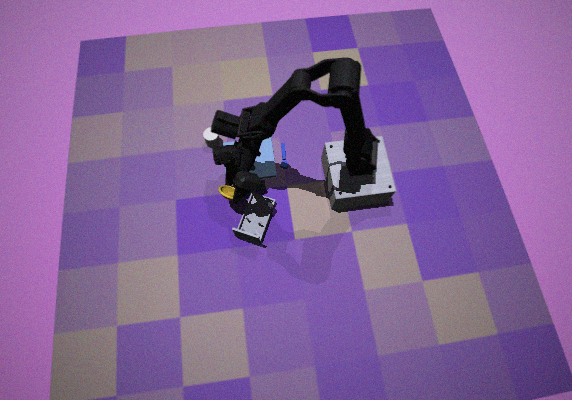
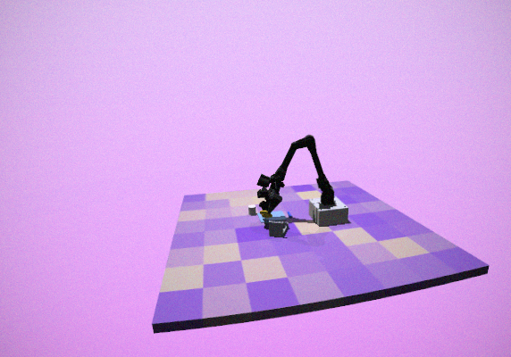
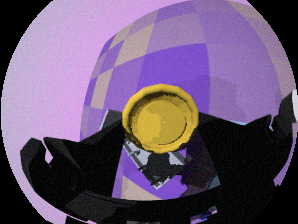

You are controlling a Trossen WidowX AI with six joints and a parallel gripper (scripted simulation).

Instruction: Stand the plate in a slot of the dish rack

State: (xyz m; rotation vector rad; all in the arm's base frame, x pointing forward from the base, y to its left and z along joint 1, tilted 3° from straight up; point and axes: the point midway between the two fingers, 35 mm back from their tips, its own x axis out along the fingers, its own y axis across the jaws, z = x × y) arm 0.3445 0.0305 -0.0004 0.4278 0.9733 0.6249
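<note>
Right now the grey dish rack is 60 mm behind my gripper tip, 50 mm to the left of it and 50 mm below it. Also, from my gripper tip: blue spoon (160 mm behind, 130 mm to the right, 70 mm below); white cup (50 mm ahead, 210 mm to the right, 50 mm below); yellow plate (10 mm above).
</note>
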